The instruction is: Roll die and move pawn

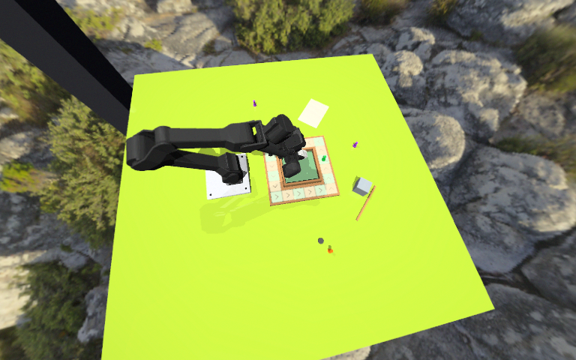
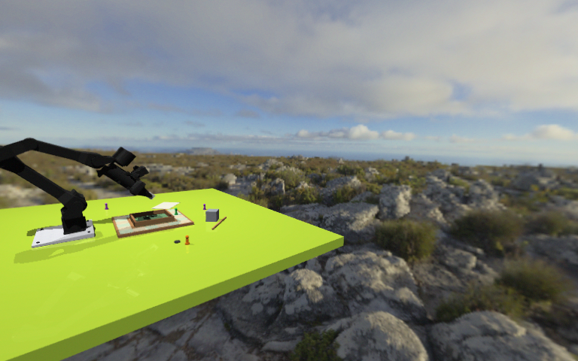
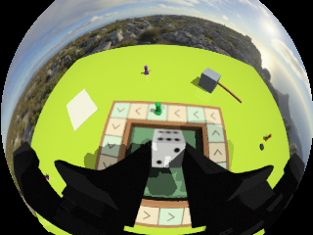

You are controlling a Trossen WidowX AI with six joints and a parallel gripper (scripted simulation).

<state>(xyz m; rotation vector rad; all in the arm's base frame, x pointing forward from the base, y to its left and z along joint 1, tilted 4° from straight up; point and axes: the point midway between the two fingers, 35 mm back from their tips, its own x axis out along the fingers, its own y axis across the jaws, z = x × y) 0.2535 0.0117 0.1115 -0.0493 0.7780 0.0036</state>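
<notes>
Now: gripper tip right at the white die. The rest, counted from my gripper tip: green pawn: 110 mm ahead, 90 mm below, 20 mm to the left; then dark disc: 310 mm to the right, 120 mm below, 20 mm ahead; then green dice tray: 120 mm below.
</notes>
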